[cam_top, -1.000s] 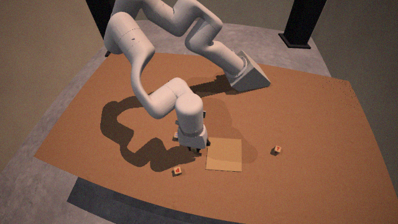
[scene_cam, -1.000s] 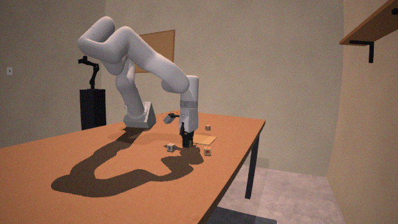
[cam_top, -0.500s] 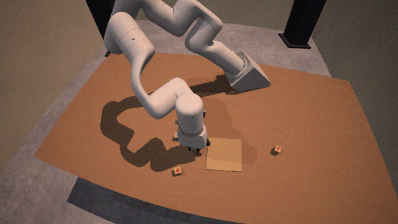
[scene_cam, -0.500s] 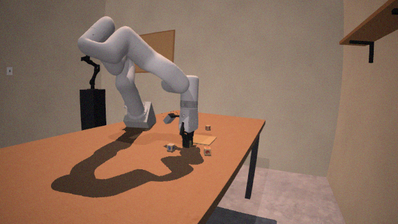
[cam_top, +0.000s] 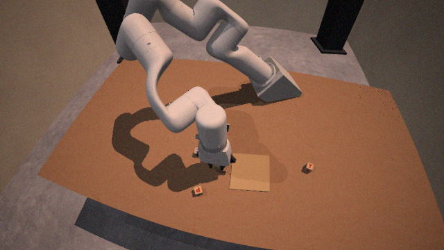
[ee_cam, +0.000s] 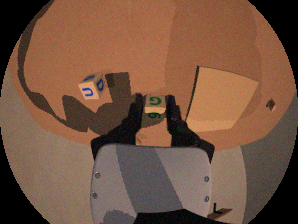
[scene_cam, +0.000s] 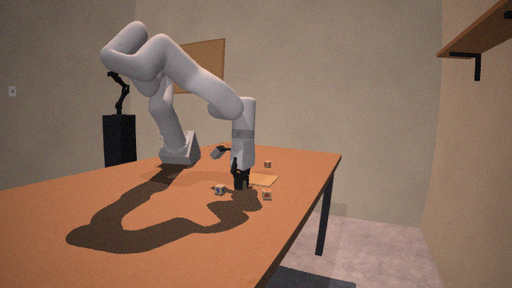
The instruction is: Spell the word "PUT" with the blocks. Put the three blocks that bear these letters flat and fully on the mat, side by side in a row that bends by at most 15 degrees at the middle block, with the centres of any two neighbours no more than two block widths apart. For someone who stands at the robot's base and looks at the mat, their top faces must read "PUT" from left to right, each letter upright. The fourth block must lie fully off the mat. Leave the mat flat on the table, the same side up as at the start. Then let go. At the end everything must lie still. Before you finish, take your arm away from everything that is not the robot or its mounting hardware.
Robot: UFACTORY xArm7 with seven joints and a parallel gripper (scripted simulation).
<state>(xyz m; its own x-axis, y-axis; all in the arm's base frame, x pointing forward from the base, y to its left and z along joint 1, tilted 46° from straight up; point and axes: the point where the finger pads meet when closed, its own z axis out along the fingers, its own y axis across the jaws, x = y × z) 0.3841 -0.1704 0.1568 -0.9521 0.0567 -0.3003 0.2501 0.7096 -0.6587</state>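
Now: hand 100 mm short of the P block, 70 mm to the left of it and 10 mm above it. From my hand the other things lie so: T block 340 mm to the left, 40 mm ahead, 10 mm below; tan mat 120 mm to the left, 30 mm ahead, 20 mm below.
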